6 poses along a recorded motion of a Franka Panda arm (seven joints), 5.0 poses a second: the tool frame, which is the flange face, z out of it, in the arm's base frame.
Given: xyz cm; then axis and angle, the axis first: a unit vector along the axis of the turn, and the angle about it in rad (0 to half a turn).
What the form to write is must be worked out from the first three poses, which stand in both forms.
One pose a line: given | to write
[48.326 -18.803 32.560 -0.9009 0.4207 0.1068 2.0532] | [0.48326 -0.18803 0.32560], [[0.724 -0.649 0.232], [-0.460 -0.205 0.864], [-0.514 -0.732 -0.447]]
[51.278 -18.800 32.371 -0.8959 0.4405 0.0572 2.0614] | [0.51278 -0.18800 0.32371], [[0.710 -0.631 0.313], [-0.530 -0.186 0.827], [-0.464 -0.753 -0.466]]
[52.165 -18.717 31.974 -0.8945 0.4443 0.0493 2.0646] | [0.52165 -0.18717 0.31974], [[0.705 -0.629 0.326], [-0.542 -0.183 0.820], [-0.456 -0.755 -0.470]]
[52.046 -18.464 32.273 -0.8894 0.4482 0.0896 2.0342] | [0.52046 -0.18464 0.32273], [[0.698 -0.657 0.286], [-0.497 -0.156 0.854], [-0.516 -0.738 -0.435]]
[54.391 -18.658 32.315 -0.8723 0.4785 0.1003 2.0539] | [0.54391 -0.18658 0.32315], [[0.650 -0.700 0.296], [-0.523 -0.129 0.843], [-0.552 -0.702 -0.450]]
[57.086 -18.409 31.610 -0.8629 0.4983 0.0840 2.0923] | [0.57086 -0.18409 0.31610], [[0.617 -0.717 0.323], [-0.571 -0.126 0.811], [-0.541 -0.685 -0.488]]
